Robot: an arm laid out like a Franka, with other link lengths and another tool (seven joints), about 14 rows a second.
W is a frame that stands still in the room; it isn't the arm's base.
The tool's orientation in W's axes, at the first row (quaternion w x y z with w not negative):
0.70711 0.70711 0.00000 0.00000
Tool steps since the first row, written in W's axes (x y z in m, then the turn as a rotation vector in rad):
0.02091 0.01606 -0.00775 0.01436 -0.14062 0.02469
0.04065 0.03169 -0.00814 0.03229 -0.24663 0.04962
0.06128 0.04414 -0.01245 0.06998 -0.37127 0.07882
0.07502 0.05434 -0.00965 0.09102 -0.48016 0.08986
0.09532 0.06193 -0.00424 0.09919 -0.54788 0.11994
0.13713 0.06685 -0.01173 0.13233 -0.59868 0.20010
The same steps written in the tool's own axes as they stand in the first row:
0.02091 -0.00775 -0.01606 0.01436 0.02469 0.14062
0.04065 -0.00814 -0.03169 0.03229 0.04962 0.24663
0.06128 -0.01245 -0.04414 0.06998 0.07882 0.37127
0.07502 -0.00965 -0.05434 0.09102 0.08986 0.48016
0.09532 -0.00424 -0.06193 0.09919 0.11994 0.54788
0.13713 -0.01173 -0.06685 0.13233 0.20010 0.59868

